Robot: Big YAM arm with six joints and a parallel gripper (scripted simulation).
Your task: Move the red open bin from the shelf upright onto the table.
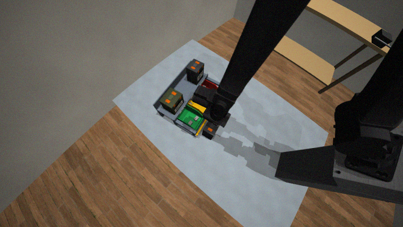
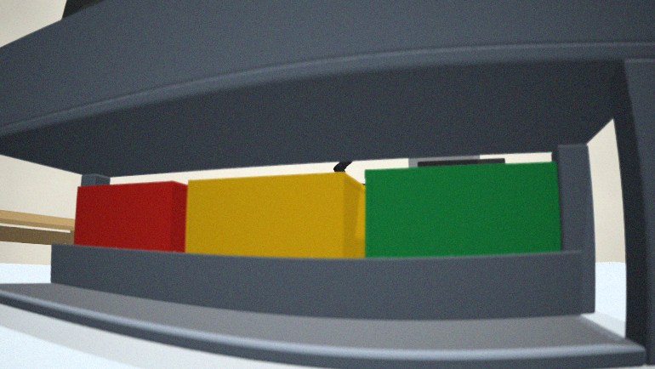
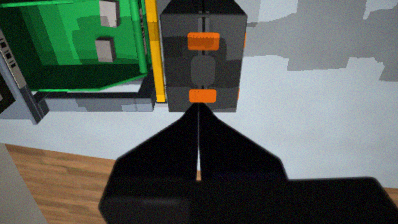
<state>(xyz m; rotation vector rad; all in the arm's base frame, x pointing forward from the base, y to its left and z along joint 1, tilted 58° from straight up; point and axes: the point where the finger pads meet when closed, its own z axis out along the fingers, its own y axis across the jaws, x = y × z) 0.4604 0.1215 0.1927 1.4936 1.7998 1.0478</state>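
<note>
My gripper is now 9 cm short of the thin yellow rod, 9 cm to the left of it and 14 cm above it. Also, from my hand: green bin: 14 cm ahead, 6 cm to the left, 16 cm below; yellow bin: 18 cm ahead, 5 cm to the right, 16 cm below; olive box: 23 cm ahead, 9 cm to the left, 5 cm below.
</note>
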